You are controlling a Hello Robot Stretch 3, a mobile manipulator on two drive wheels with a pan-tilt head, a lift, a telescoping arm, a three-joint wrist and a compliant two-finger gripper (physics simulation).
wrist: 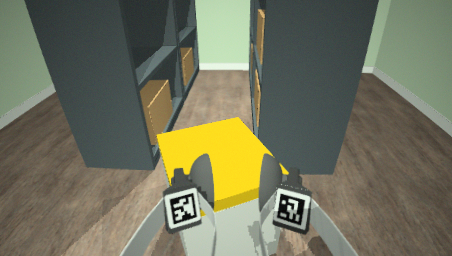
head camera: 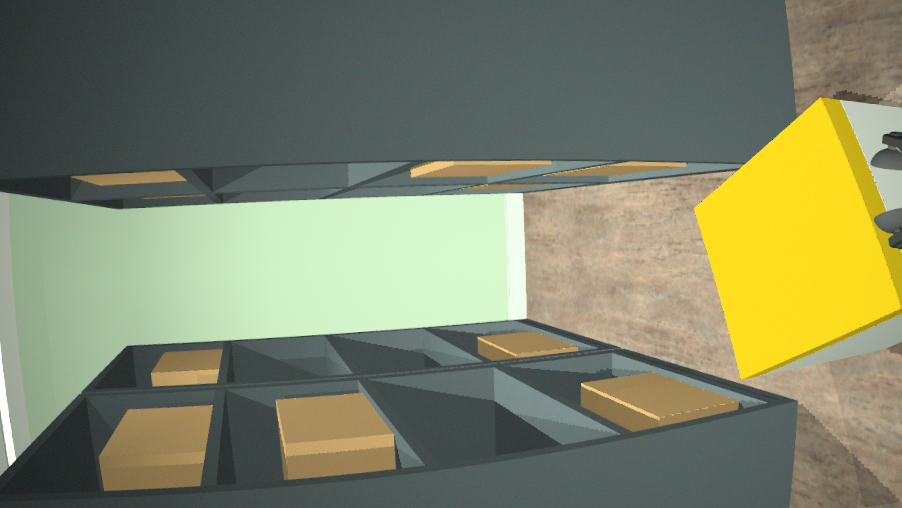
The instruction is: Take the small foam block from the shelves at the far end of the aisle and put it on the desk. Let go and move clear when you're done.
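Frame: origin at the robot's base, x down, y right, z back, level; centimetres.
Seen in the pictures: gripper, fingertip midpoint: (wrist: pixel 235 173) (head camera: pixel 885 191).
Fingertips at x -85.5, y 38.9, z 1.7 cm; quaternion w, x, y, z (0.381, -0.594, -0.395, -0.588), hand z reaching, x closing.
Observation:
Offsets run from my fingertips to a thing's top centre. "pt": to the spot under its first point.
My gripper (head camera: pixel 888 189) (wrist: pixel 235 173) is open, with no object between its fingertips. In the wrist view the fingertips overlap a yellow-topped white box or stand, seen at the mouth of the aisle; how far apart they are in depth is hard to tell. The left shelf unit (head camera: pixel 713 460) (wrist: pixel 90 95) and the right shelf unit (head camera: pixel 441 82) (wrist: pixel 310 95) flank the aisle, dark grey with open compartments, several holding tan boxes. No small foam block can be made out in either view. The desk does not show as such.
The yellow top {pt dx +40.5, dy +50.6, dz -6.6 cm} (head camera: pixel 795 246) (wrist: pixel 220 155) lies in front of the aisle, overlapping its near entrance in the wrist view. A tan box {dx +50.8, dy +131.6, dz -65.3 cm} (head camera: pixel 656 397) (wrist: pixel 159 107) sits low in the left unit. A pale green wall (head camera: pixel 315 265) (wrist: pixel 222 35) closes the far end.

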